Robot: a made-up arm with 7 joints.
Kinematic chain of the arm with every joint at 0, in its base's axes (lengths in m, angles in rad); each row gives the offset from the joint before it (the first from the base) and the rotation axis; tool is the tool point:
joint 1: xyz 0 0.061 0 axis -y
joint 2: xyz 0 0.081 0 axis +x
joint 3: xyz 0 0 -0.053 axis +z
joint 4: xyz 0 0 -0.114 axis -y
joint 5: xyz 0 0 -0.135 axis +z
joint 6: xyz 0 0 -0.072 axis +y
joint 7: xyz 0 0 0 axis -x
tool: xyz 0 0 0
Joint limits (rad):
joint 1: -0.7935..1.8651
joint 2: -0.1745..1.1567
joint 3: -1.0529..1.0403
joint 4: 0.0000..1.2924
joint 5: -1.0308..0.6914
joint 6: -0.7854..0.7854
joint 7: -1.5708..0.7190
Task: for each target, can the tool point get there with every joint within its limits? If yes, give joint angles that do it. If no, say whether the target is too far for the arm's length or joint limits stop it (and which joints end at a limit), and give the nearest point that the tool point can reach.
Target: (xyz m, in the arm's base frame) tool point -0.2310 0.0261 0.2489
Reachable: no: joint limits stop it (at a limit: joint 1, joint 2, joint 4) | nearest point 0.1447 0.0214 0.2329 | short by 0.376 m
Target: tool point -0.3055 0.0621 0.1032
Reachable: no: joint limits stop it (at a limit: joint 1, joint 2, joint 4) | nearest point -0.2625 0.0771 -0.2583 | short by 0.364 m
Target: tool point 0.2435 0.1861 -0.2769
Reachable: yes | joints 0.6037 0.1821 -0.4884 0.2390 -0.6640 0.0402 0.4624
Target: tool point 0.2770 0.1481 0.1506
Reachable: yes | joints 1.4322 -0.0477 0.0966 1.1428 0.0210 -0.4344 -1.2276
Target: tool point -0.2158 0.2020 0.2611
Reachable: no: joint limits stop it (at a limit: joint 1, joint 2, joint 4) | nearest point -0.0392 0.3805 0.1770 | short by 0.265 m
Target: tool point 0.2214 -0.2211 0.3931
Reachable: no: too far | nearest point 0.1847 -0.0297 0.1952 | short by 0.278 m
